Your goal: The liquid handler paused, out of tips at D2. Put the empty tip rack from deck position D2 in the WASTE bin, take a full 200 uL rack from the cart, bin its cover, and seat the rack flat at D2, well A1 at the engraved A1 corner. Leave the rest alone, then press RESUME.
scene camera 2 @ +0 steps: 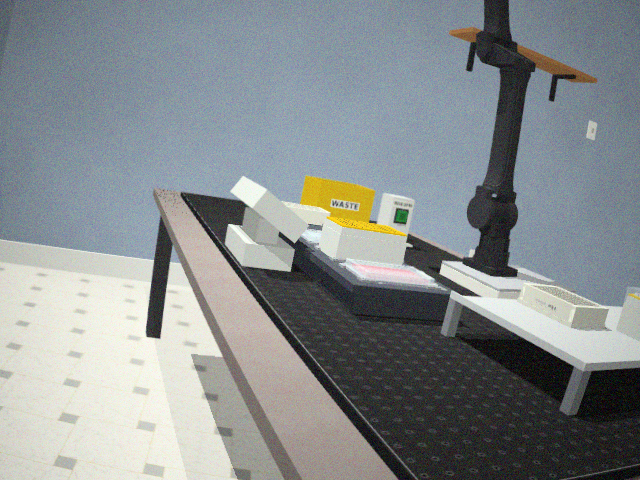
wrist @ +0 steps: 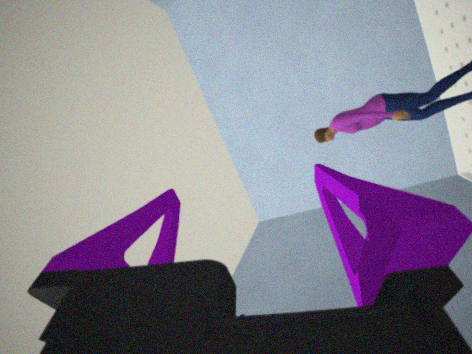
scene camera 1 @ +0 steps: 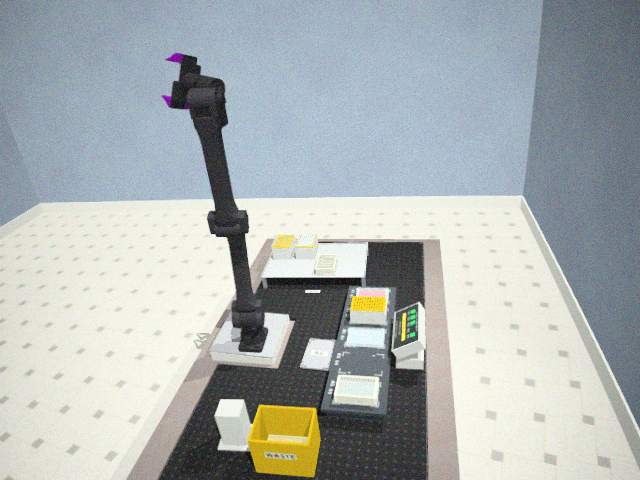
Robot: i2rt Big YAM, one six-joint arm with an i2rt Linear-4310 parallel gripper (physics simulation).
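Pixels of known places: gripper, fingertip midpoint: (wrist: 242,184) (scene camera 1: 165,78); arm's base at its link origin: (scene camera 2: 489,270) (scene camera 1: 253,340).
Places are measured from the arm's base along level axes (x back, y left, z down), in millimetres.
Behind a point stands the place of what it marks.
My gripper (scene camera 1: 166,78) @(x 99, y 8, z -928 mm) (wrist: 242,184) @(x 99, y 8, z -928 mm) is open and empty, high above the bench and pointing away from it. The yellow WASTE bin (scene camera 1: 305,459) @(x -269, y -506, z -47 mm) (scene camera 2: 338,192) @(x -234, y -387, z -84 mm) stands at the near end, with a pale rack-like thing (scene camera 1: 286,439) @(x -197, y -414, z -2 mm) inside. The dark deck (scene camera 2: 398,304) @(x -436, y 298, z 9 mm) has a bare position (scene camera 1: 361,360) @(x -396, y -113, z -18 mm) with corner marks; its label is too blurred to read. On the white cart (scene camera 1: 351,266) @(x -334, y 448, z -30 mm) (scene camera 2: 558,338) @(x -345, y 551, z -30 mm) stand a yellow-topped rack (scene camera 1: 283,246) @(x -26, y 521, z -98 mm), a whitish-topped rack (scene camera 1: 306,246) @(x -132, y 518, z -97 mm) and a low beige rack (scene camera 1: 325,264) @(x -224, y 426, z -57 mm) (scene camera 2: 563,304) @(x -268, y 480, z -57 mm). The green RESUME button (scene camera 2: 401,215) @(x -47, y -355, z -53 mm) is on a white box (scene camera 1: 231,421) @(x -54, y -423, z -80 mm).
The deck also holds a beige rack (scene camera 1: 356,390) @(x -388, y -264, z -41 mm), a pale blue plate (scene camera 1: 364,337) @(x -404, y -15, z -31 mm), a yellow-topped rack (scene camera 1: 368,305) @(x -417, y 100, z -81 mm) (scene camera 2: 364,242) @(x -437, y 158, z -55 mm) and a pink plate (scene camera 1: 372,292) @(x -428, y 250, z -32 mm) (scene camera 2: 390,272) @(x -438, y 259, z -31 mm). A tilted screen (scene camera 1: 409,328) @(x -555, y -42, z -92 mm) stands beside the deck. A person (wrist: 357,117) shows in the wrist view.
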